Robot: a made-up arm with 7 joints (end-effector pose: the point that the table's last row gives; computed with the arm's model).
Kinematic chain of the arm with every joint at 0, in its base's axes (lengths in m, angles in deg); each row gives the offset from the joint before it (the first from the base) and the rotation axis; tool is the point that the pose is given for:
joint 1: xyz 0 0 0.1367 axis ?
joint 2: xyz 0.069 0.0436 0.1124 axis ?
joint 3: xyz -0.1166 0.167 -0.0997 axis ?
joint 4: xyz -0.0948 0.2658 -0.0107 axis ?
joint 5: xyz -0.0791 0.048 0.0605 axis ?
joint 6: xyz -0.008 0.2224 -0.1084 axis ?
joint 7: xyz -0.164 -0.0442 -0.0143 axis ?
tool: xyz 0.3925 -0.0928 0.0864
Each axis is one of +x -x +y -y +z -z.
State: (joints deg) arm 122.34 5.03 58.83 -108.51 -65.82 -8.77 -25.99
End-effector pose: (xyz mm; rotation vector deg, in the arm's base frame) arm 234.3 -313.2 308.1 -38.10 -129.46 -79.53
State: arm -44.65 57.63 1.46 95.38 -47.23 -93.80 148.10
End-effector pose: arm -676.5 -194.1 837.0 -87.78 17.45 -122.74
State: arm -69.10 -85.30 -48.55 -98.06 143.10 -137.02 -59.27
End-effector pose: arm 73.8 -526.6 -527.1 98.38 -28.14 -68.23
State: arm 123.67 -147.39 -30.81 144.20 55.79 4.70 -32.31
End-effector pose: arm -51.5 527.4 116.9 -72.60 19.47 100.29
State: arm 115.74 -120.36 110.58 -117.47 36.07 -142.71 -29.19
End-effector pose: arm 237.8 -386.9 208.7 62.45 -63.92 25.96
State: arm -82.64 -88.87 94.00 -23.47 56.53 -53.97 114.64
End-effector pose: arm -304.3 573.6 125.7 -23.84 -146.78 52.74
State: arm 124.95 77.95 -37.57 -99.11 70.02 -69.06 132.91
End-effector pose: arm -188.9 186.8 394.1 -4.96 149.80 23.54
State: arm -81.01 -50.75 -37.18 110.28 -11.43 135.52 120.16
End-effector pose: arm 5.5 -386.5 365.7 -92.56 -19.80 -139.11
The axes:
joint 1: -z
joint 2: +x
joint 3: -z
joint 4: -x
joint 5: -z
joint 6: -x
joint 7: +z

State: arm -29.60 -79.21 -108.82 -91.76 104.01 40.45 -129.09
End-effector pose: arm -311.3 351.8 184.2 136.51 99.89 46.11
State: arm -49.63 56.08 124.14 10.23 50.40 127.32 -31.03
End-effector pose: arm 296.0 90.1 -50.1 126.10 -124.97 -14.50
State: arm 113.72 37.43 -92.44 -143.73 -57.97 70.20 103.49
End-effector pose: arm -274.6 562.3 167.1 -50.54 -114.76 55.01
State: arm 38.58 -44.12 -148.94 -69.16 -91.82 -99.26 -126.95
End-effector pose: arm -408.7 -561.4 60.1 59.07 -120.98 -99.49
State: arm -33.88 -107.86 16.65 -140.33 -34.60 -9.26 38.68
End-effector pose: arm -300.0 -44.9 81.4 40.91 -25.16 113.85
